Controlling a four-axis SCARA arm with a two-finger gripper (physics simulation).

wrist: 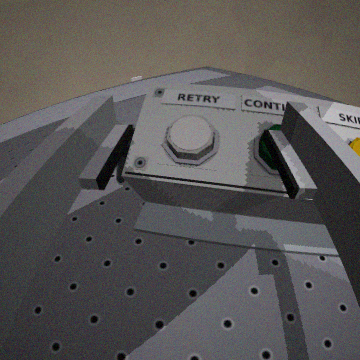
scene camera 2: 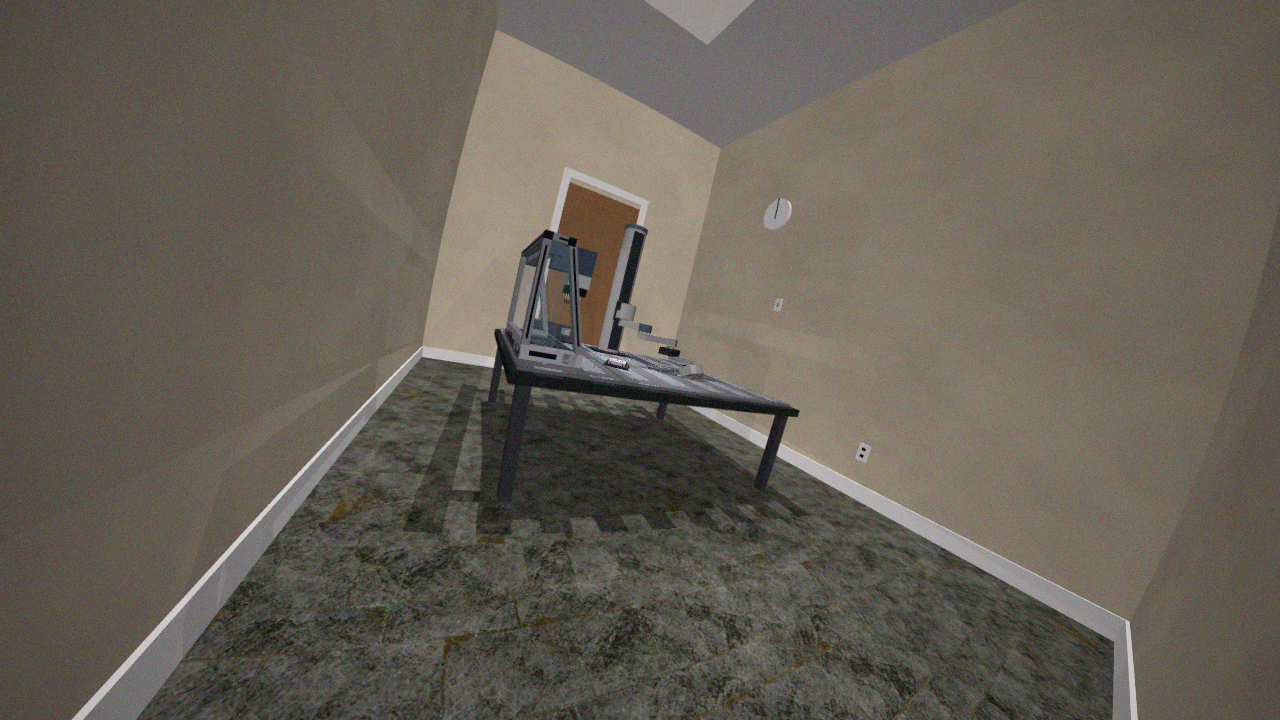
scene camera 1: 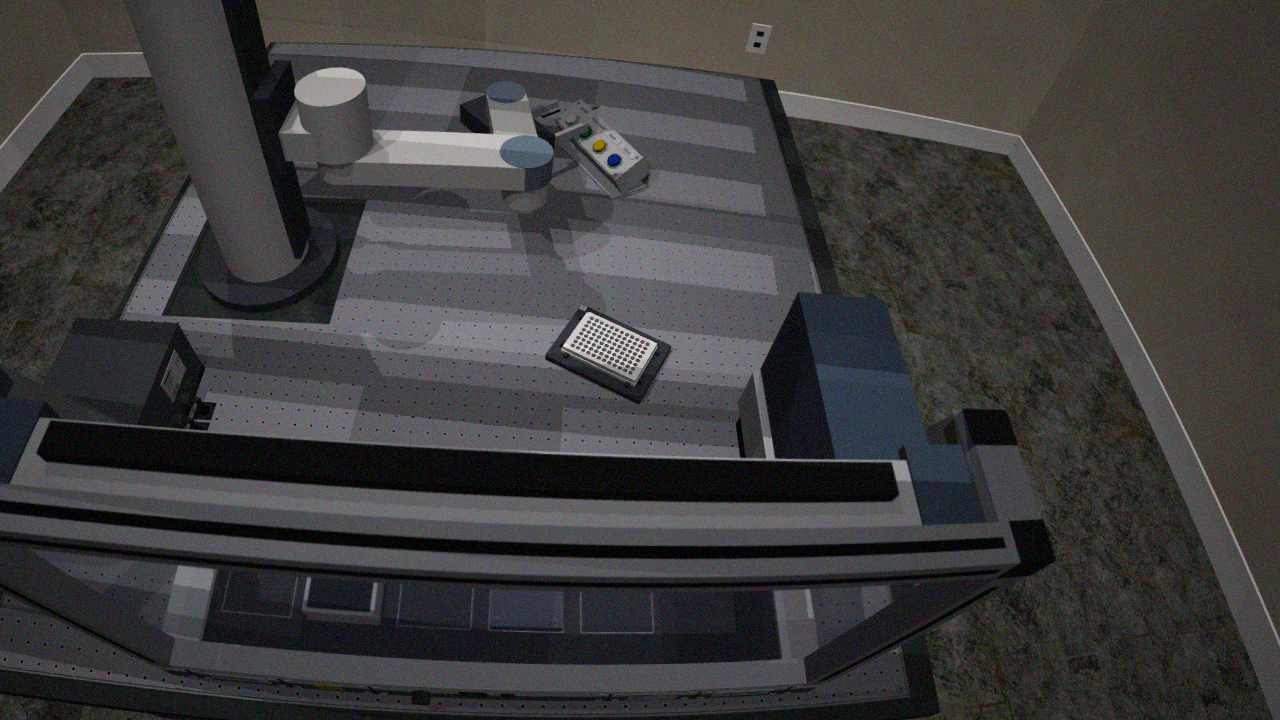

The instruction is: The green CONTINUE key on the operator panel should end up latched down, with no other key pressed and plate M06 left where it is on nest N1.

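The operator panel stands on the table's far side. Its green CONTINUE key is partly hidden behind the right finger in the wrist view; I cannot tell whether it is down. The white RETRY key stands up. The yellow key and blue key are to its other side. My gripper is shut at its narrow setting, fingers still apart, nothing held, near the panel's RETRY end. A white well plate sits on the dark nest.
A framed enclosure spans the table's near side. A blue unit stands at its right, a dark box at the left. The arm's column rises at the left in scene camera 1.
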